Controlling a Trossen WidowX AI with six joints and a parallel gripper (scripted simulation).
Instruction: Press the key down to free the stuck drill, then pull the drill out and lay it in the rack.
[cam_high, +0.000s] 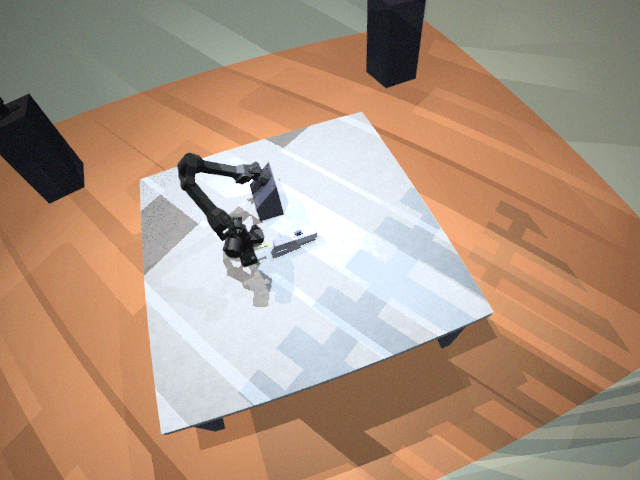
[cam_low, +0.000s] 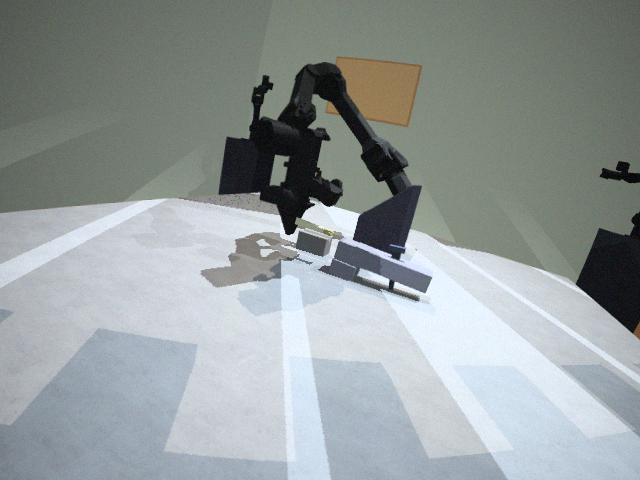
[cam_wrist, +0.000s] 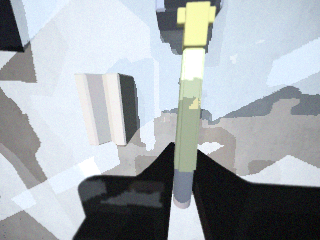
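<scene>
Right now my gripper tip is 7 cm past the rack, 4 cm to the right of it and 2 cm above it. Also, from my gripper tip: dark key 22 cm to the left, 2 cm ahead, 1 cm above; drill 4 cm to the left, 3 cm above.
</scene>
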